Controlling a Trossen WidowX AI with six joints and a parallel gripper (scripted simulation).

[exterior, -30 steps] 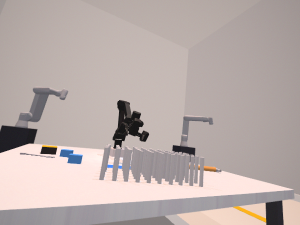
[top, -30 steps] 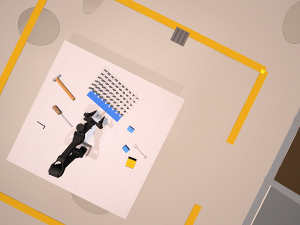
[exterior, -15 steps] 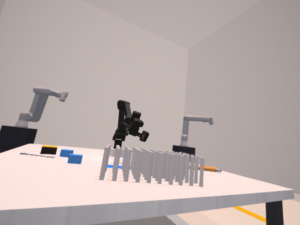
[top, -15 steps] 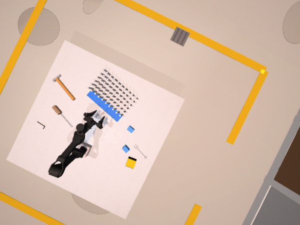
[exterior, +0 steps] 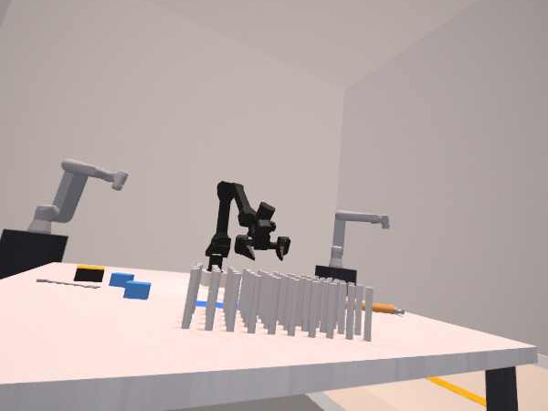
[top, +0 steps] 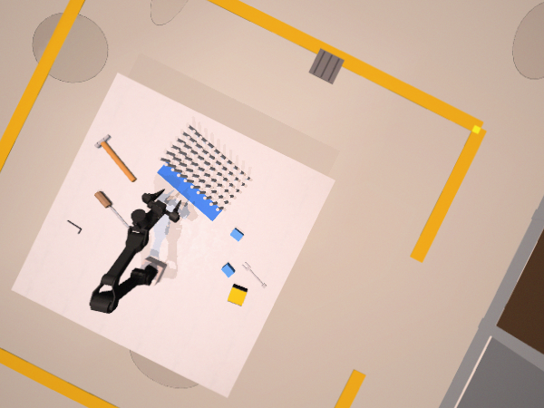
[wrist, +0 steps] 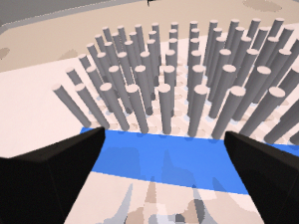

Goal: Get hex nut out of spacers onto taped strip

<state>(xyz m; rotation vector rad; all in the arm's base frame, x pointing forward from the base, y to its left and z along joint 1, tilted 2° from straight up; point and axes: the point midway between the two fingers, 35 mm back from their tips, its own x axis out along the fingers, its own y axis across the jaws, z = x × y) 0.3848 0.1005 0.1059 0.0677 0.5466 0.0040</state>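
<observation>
Now: gripper tip 290 mm past the screwdriver, 230 mm to the right of it and 130 mm above it. Also, from my gripper tip: blue taped strip 30 mm ahead, 20 mm to the right, 140 mm below; then black hex key 470 mm behind, 370 mm to the left, 140 mm below; then grey wrench 150 mm behind, 560 mm to the right, 140 mm below.
</observation>
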